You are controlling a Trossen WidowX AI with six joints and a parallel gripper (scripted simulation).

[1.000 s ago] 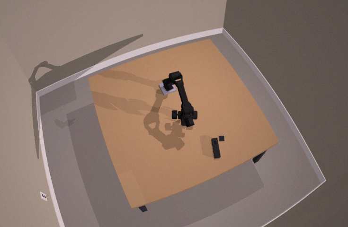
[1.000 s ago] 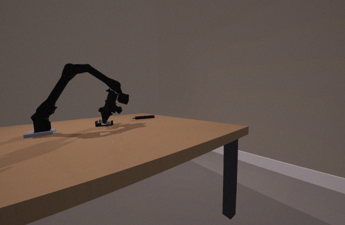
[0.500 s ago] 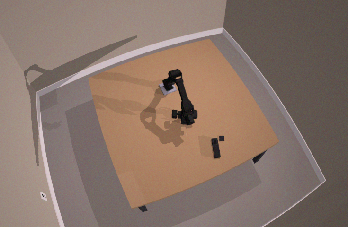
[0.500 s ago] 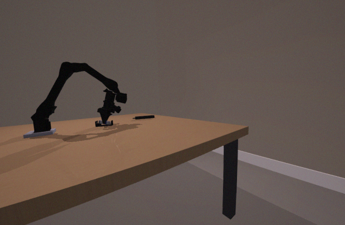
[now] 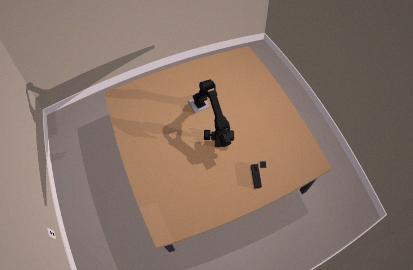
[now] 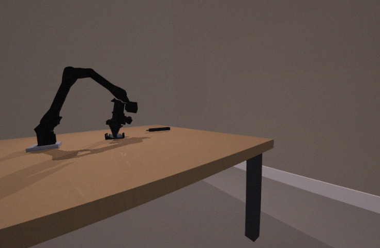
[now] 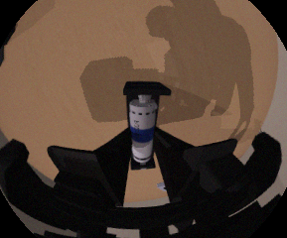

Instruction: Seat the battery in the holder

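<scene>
The battery lies 10 mm above my gripper tip. Round my gripper tip: black battery door (300 mm ahead, 160 mm to the left, 10 mm below); then black remote (350 mm ahead, 70 mm to the left).
</scene>
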